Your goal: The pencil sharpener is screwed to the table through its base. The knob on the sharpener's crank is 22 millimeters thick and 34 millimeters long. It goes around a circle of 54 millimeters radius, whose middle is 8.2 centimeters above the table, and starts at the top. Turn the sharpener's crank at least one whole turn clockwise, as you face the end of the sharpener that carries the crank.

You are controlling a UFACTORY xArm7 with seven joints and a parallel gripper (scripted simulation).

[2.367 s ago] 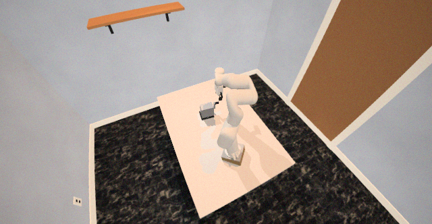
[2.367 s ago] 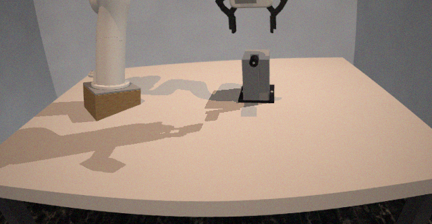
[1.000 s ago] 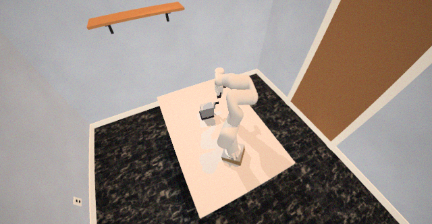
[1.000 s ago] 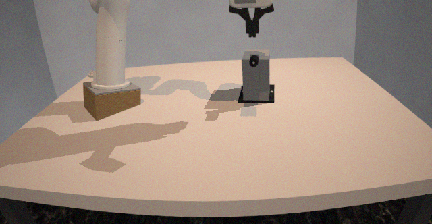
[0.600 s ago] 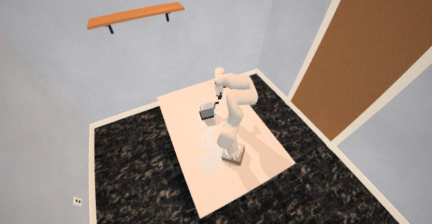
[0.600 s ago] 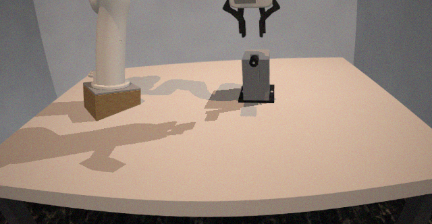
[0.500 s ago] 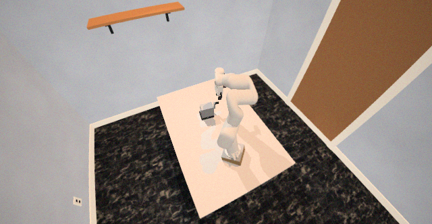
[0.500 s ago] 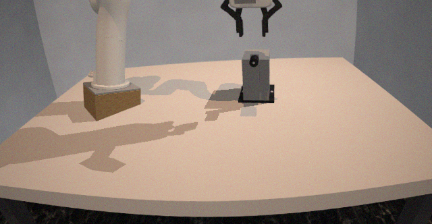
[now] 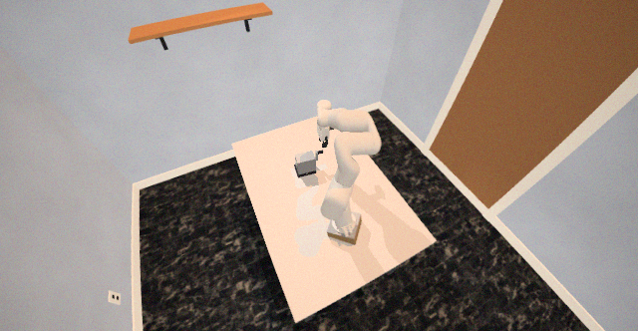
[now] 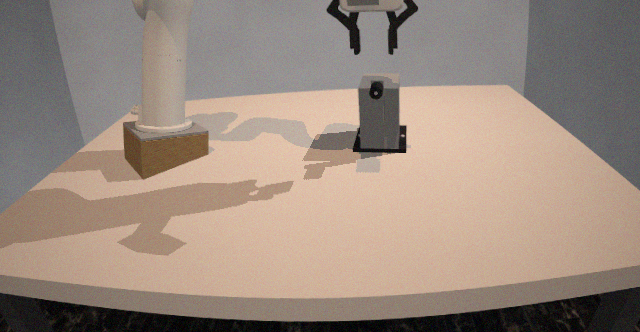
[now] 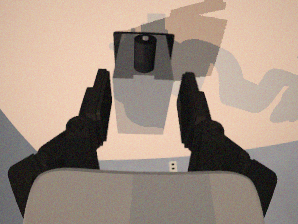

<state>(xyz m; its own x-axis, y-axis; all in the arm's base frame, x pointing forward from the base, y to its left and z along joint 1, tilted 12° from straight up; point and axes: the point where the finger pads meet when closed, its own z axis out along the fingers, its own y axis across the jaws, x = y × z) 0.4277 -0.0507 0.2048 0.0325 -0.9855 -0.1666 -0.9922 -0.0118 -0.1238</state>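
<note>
My hand is 9 cm above the black crank knob and 2 cm to the right of it.
</note>
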